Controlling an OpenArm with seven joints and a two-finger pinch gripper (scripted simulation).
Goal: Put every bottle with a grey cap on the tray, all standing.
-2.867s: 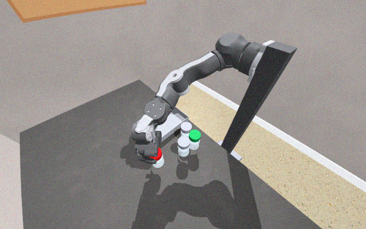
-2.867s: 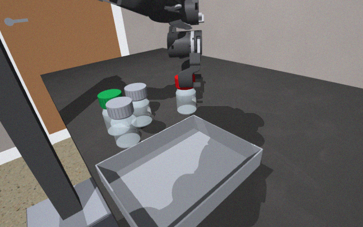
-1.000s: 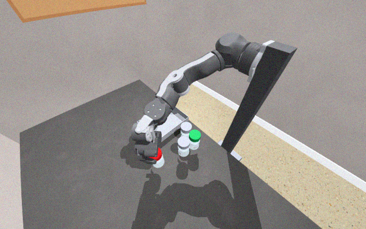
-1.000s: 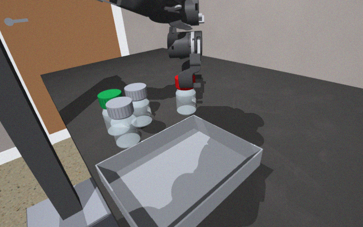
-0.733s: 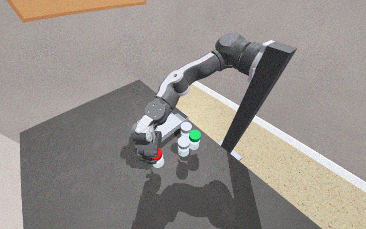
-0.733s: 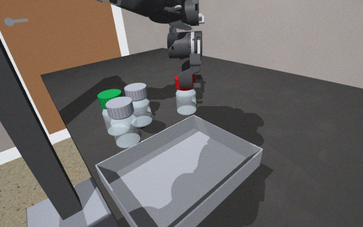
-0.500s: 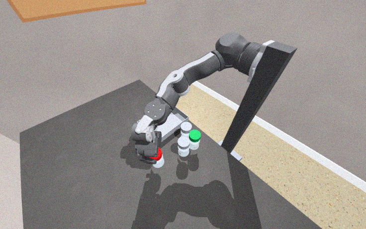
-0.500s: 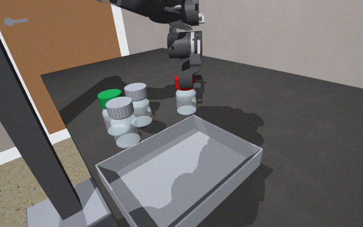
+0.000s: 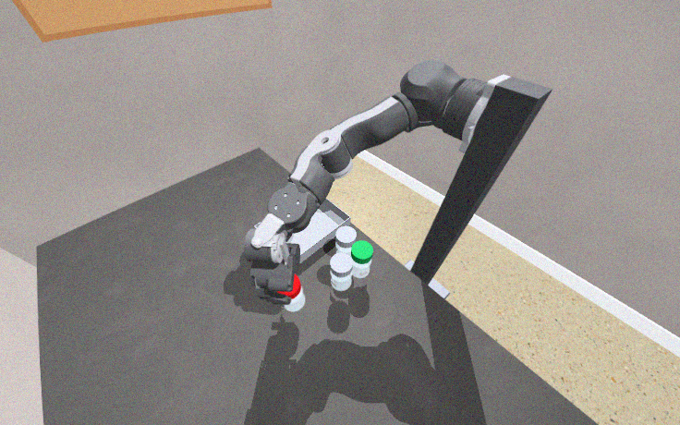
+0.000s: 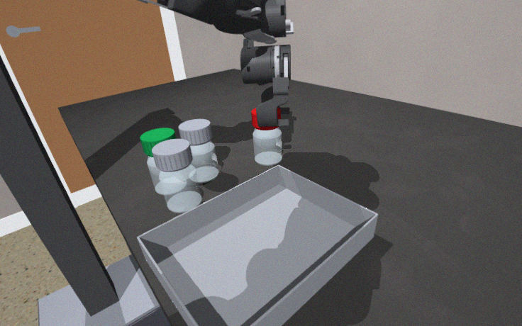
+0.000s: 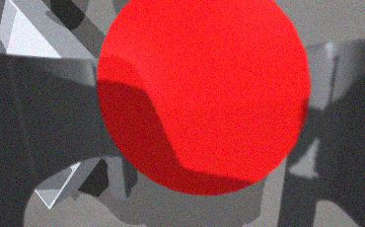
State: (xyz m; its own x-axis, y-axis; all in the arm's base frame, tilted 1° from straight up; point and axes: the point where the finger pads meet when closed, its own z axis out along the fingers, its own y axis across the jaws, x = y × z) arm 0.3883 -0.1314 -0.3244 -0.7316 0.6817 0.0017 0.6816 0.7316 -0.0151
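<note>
Now: the red-capped bottle 50 mm below my hand, 10 mm to the left of it and 10 mm behind it. Also, from my hand: grey tray: 170 mm to the right, 170 mm behind, 80 mm below; green-capped bottle: 200 mm behind, 50 mm to the left, 50 mm below.
</note>
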